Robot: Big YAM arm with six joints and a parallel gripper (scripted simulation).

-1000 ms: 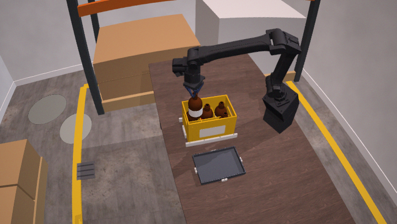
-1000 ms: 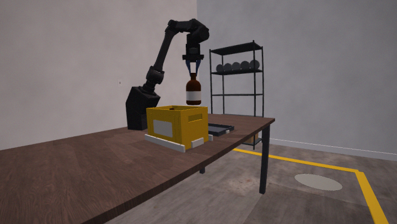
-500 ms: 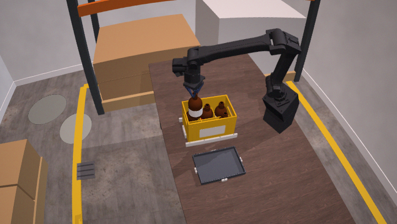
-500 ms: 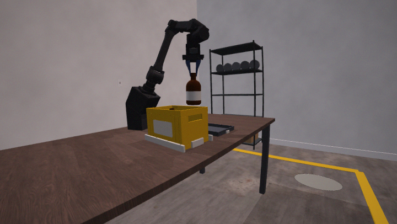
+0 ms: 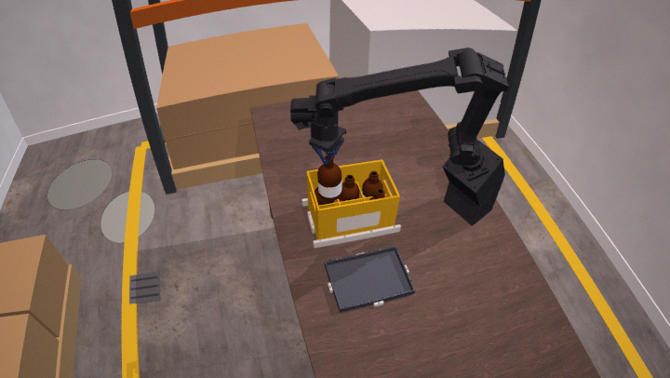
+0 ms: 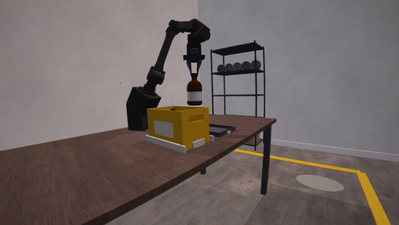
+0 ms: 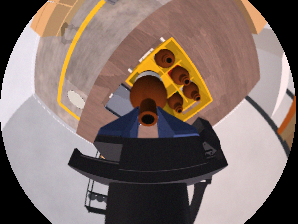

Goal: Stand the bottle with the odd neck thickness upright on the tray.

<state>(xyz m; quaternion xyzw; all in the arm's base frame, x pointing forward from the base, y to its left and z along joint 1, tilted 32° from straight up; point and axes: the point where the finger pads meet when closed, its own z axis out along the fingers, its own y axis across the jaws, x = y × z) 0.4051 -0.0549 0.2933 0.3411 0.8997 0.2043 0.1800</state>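
Now: hand 70 mm above the glass bottle. The rest, counted from my hand: dark tray (110 mm behind, 220 mm to the left, 320 mm below); yellow crate (90 mm behind, 50 mm to the right, 250 mm below).
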